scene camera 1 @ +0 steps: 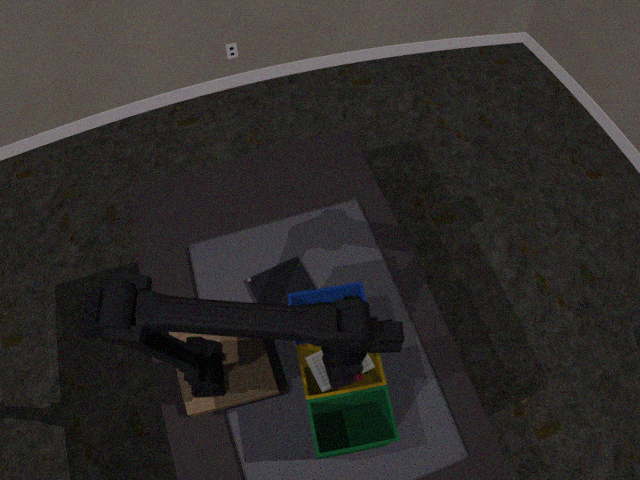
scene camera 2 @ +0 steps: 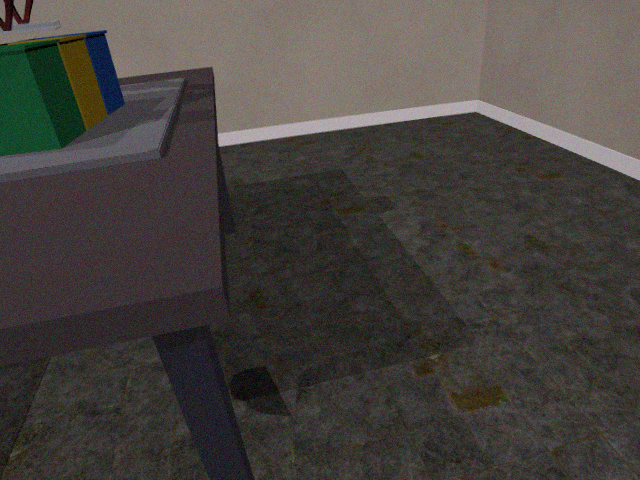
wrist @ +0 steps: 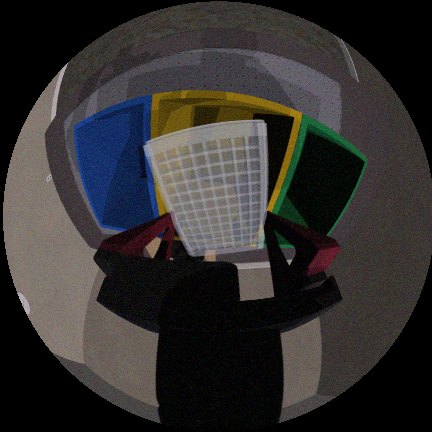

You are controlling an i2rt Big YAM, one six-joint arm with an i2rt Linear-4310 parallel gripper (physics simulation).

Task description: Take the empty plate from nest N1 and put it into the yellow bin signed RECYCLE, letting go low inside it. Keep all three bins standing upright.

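Frame: origin at the arm's base, x ahead, y up, z right, level; metres.
Seen in the pictures: gripper, fingertip midpoint: (scene camera 1: 334, 365) (scene camera 2: 16, 29) (wrist: 218, 216); arm's base at its link origin: (scene camera 1: 207, 374).
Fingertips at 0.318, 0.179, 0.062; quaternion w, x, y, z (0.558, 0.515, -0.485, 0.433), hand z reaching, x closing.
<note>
Offsets run from my fingertips to a thing's top centre, as dx, dy, dz. "*": to the spot under its first point. Level surfaces: height alone.
My gripper (scene camera 1: 345, 373) (scene camera 2: 14, 25) (wrist: 218, 216) is shut on the white, see-through gridded plate {+0.015, +0.010, -0.004} (scene camera 1: 317, 369) (scene camera 2: 43, 25) (wrist: 215, 185), with a red finger at each side. The plate is over the yellow bin {+0.017, -0.025, -0.005} (scene camera 1: 345, 392) (scene camera 2: 82, 77) (wrist: 200, 95); in scene camera 2 it shows slightly above the bin rims. In the wrist view the plate lies between the yellow bin's side rims, nearer the blue side. The blue bin {+0.012, -0.025, -0.135} (scene camera 1: 330, 295) (scene camera 2: 104, 72) (wrist: 110, 160) and green bin {+0.022, -0.025, +0.125} (scene camera 1: 359, 418) (scene camera 2: 20, 103) (wrist: 325, 185) flank it. All three stand upright. The RECYCLE sign and nest N1 cannot be made out.
The bins stand in a touching row on a grey perforated board {dy -0.205} (scene camera 1: 222, 268) (scene camera 2: 168, 103) on the table {dy -0.218} (scene camera 1: 310, 170) (scene camera 2: 103, 237). A dark flat pad {* -0.095, -0.193, -0.316} (scene camera 1: 281, 281) lies beyond the blue bin. A wooden block (scene camera 1: 253, 379) is near the arm's base. The arm hides part of the blue bin.
</note>
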